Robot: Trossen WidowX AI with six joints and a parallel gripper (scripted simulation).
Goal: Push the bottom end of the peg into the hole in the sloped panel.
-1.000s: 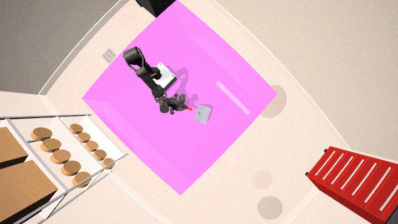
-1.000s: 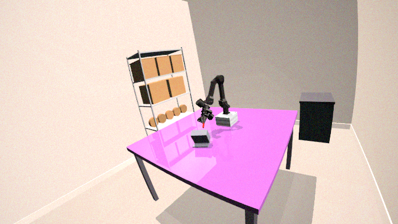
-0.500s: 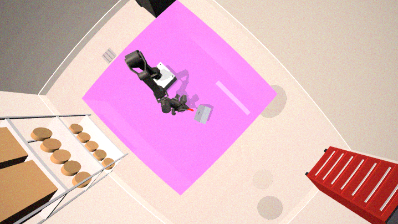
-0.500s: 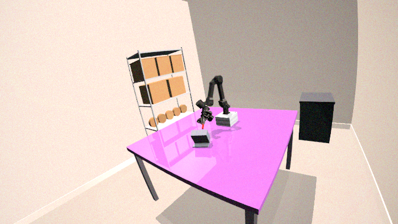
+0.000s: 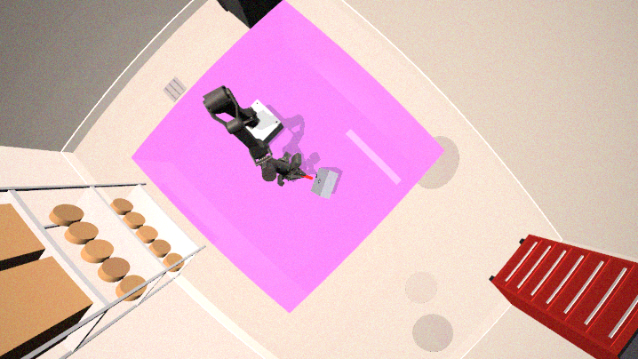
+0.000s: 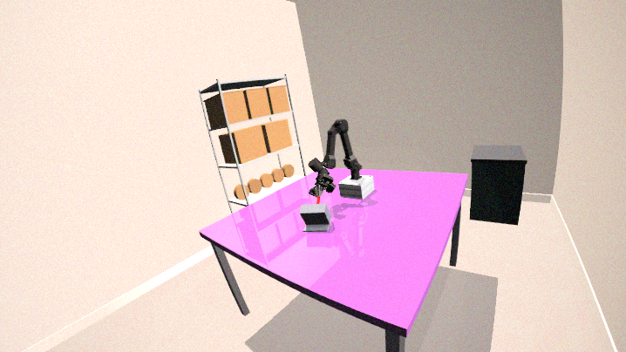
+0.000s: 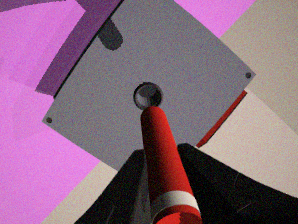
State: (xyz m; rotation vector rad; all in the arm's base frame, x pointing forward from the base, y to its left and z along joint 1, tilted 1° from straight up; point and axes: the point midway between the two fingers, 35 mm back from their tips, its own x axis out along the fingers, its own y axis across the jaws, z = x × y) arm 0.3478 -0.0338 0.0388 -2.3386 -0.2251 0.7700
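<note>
Right now the grey sloped panel is 9 cm ahead of my gripper tip, 4 cm to the left of it and 5 cm below it. From my gripper tip the other things lie so: red round peg: 1 cm behind, 1 cm to the right, 1 cm above.
</note>
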